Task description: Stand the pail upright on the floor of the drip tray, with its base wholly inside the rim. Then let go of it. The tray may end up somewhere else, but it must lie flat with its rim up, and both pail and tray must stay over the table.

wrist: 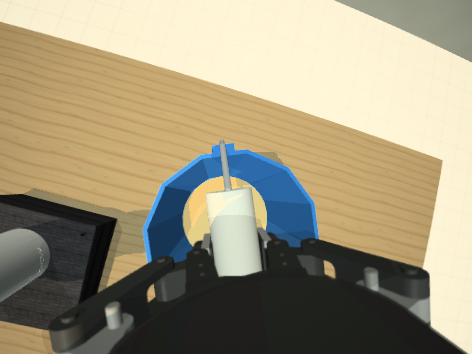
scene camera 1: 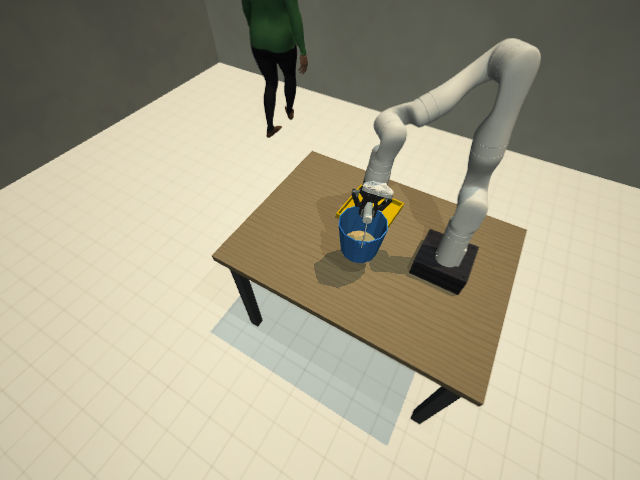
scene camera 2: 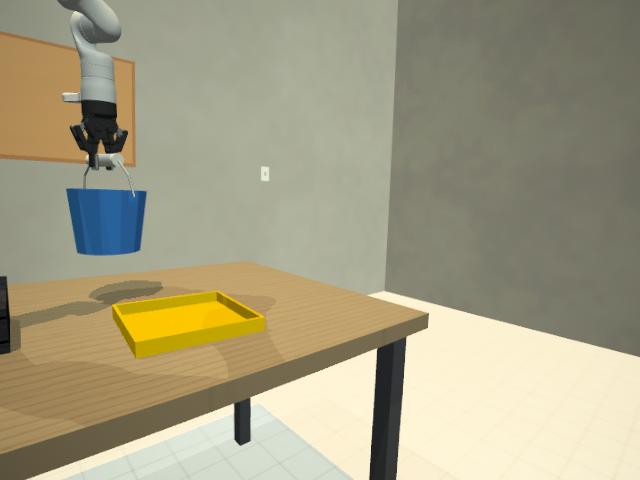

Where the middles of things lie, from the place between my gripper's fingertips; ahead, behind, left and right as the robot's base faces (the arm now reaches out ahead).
The yellow drip tray point(scene camera 2: 150, 327) is 20 mm ahead of my hand, 320 mm to the right of it and 300 mm below it.
